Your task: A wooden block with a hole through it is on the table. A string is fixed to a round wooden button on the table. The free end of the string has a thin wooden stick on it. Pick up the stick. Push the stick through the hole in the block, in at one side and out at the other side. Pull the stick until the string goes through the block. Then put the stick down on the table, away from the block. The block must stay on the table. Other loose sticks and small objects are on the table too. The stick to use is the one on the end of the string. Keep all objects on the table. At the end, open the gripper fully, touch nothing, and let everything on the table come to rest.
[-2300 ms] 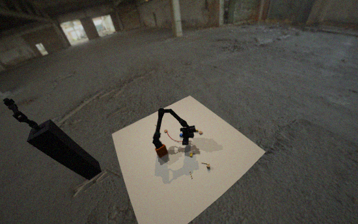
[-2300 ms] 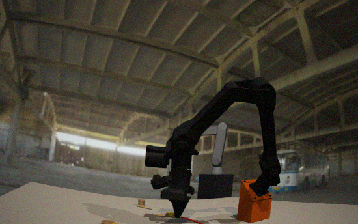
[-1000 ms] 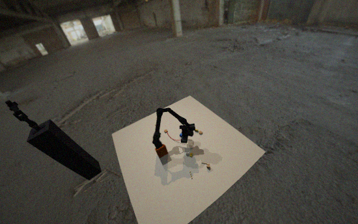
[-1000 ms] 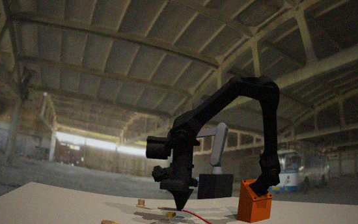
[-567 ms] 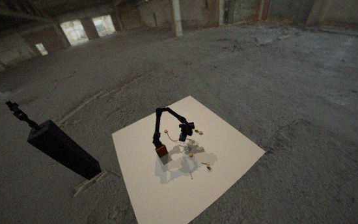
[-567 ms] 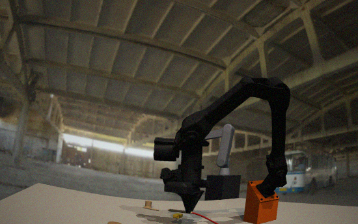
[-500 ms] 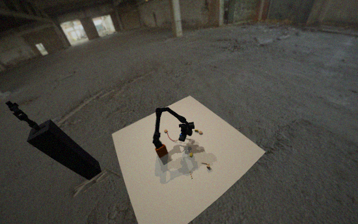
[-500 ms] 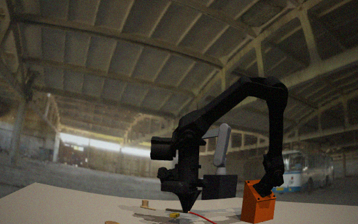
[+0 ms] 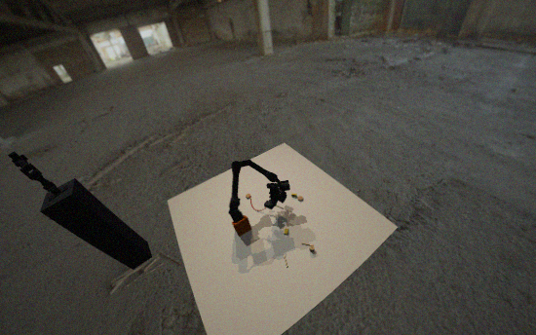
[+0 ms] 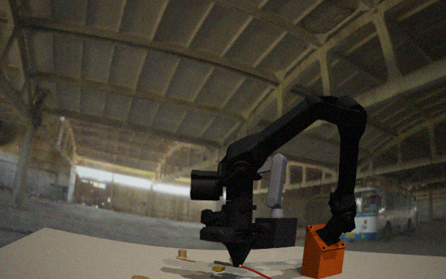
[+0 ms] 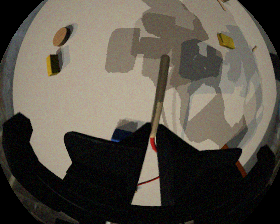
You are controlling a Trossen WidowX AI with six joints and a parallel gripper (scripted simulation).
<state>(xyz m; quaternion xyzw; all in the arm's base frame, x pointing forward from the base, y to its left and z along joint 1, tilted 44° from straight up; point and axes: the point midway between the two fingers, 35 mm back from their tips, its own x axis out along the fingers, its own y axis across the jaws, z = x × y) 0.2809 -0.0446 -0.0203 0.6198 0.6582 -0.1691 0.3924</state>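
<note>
My gripper tip is now 20 mm short of the blue block, 70 mm to the right of it and 40 mm above it. Round my gripper tip: yellow block (70 mm behind, 190 mm to the right, 50 mm below); then small wooden block (50 mm behind, 390 mm to the right, 40 mm below).
</note>
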